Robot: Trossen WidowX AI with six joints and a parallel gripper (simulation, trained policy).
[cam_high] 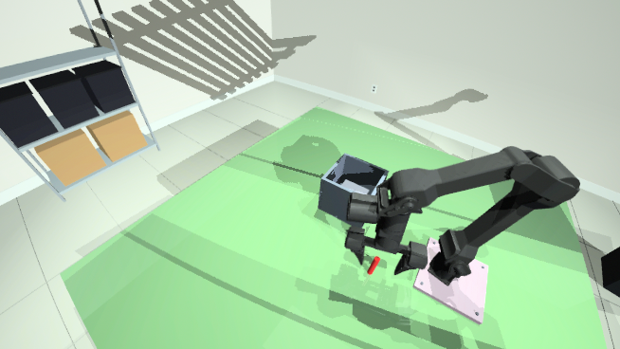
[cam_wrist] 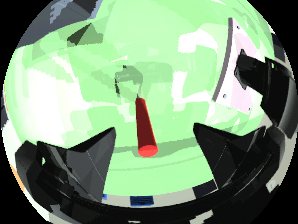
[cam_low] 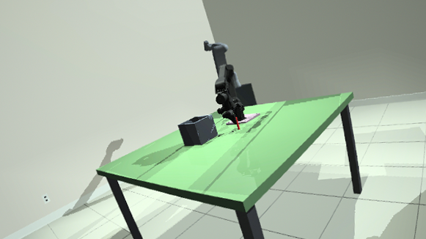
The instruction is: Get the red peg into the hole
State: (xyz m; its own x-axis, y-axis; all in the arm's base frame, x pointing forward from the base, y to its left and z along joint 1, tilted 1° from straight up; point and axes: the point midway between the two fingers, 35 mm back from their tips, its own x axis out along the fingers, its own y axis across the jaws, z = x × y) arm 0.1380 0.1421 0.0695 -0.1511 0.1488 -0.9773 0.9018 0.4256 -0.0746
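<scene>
My gripper tip is 1 cm short of the red peg and 1 cm above it. The rest, counted from my gripper tip: plate (21 cm ahead, 15 cm to the right).
</scene>
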